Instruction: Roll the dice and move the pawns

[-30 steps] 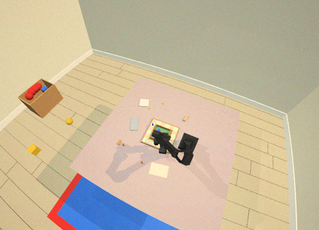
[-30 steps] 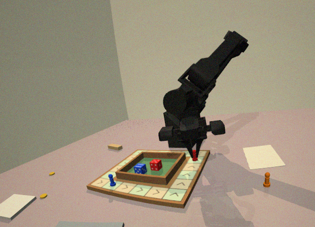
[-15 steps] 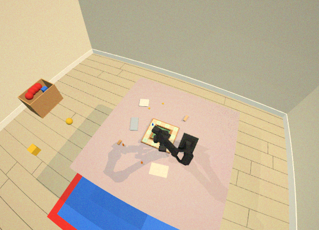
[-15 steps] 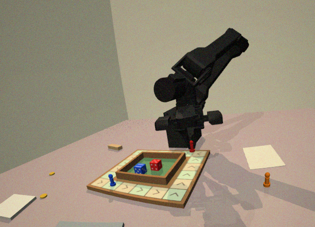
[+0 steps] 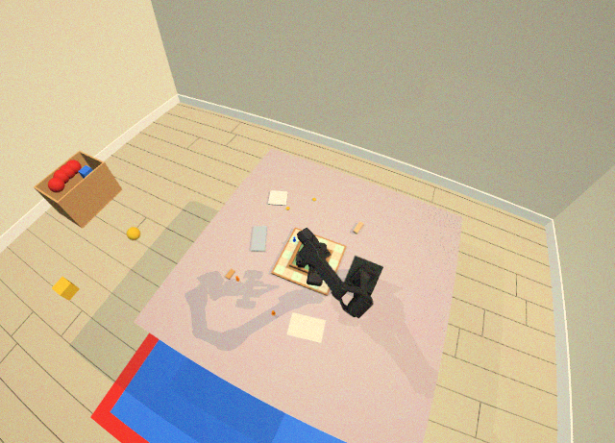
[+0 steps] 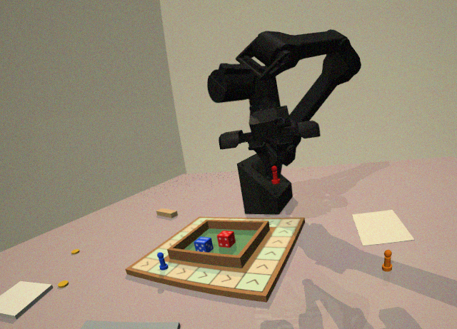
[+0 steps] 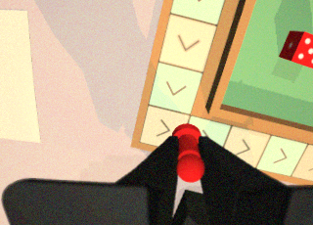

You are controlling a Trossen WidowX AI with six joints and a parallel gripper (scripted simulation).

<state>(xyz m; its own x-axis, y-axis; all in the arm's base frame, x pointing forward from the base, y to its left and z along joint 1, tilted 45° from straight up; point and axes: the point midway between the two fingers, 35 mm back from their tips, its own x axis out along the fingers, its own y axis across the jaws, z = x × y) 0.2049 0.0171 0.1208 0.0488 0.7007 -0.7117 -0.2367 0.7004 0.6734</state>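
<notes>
The blue pawn is 18 cm to the right of my gripper tip, 17 cm ahead of it and 10 cm below it. From my gripper tip the other things lie so: white card (20 cm to the left, 13 cm below, 5 cm behind); red pawn (1 cm above); green tray (12 cm below, 11 cm to the right, 6 cm ahead).
</notes>
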